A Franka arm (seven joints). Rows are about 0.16 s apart.
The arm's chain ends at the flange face. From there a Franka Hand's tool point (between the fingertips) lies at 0.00 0.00 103.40 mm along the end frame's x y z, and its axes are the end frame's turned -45 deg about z.
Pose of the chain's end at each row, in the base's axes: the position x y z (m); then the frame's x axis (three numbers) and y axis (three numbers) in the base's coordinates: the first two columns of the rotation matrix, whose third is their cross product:
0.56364 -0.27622 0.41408 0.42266 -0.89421 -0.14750 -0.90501 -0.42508 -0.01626
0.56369 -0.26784 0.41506 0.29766 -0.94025 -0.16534 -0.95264 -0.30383 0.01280
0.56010 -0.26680 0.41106 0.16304 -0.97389 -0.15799 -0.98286 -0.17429 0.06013
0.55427 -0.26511 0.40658 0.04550 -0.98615 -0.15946 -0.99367 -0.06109 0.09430
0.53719 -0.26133 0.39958 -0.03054 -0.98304 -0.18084 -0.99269 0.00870 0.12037
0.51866 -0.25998 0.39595 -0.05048 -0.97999 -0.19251 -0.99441 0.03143 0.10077
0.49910 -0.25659 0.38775 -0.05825 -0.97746 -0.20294 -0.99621 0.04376 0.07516
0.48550 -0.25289 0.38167 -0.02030 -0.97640 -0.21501 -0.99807 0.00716 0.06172
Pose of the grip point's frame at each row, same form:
0.55866 -0.26171 0.31182 0.93880 -0.33173 -0.09280 -0.34107 -0.93288 -0.11580
0.55725 -0.25195 0.31309 0.88410 -0.45002 -0.12596 -0.46314 -0.87970 -0.10786
0.55120 -0.25176 0.30915 0.81027 -0.56540 -0.15423 -0.57970 -0.81189 -0.06920
0.54365 -0.24917 0.30497 0.73480 -0.65412 -0.17944 -0.67046 -0.74051 -0.04608
0.52512 -0.24239 0.29865 0.68034 -0.70127 -0.21299 -0.72353 -0.68896 -0.04276
0.50907 -0.23966 0.29502 0.66746 -0.71518 -0.20738 -0.73885 -0.67073 -0.06487
0.49242 -0.23523 0.28680 0.66324 -0.72211 -0.19665 -0.74562 -0.66023 -0.09035
0.47943 -0.23057 0.28089 0.69139 -0.69548 -0.19568 -0.72010 -0.68536 -0.10839

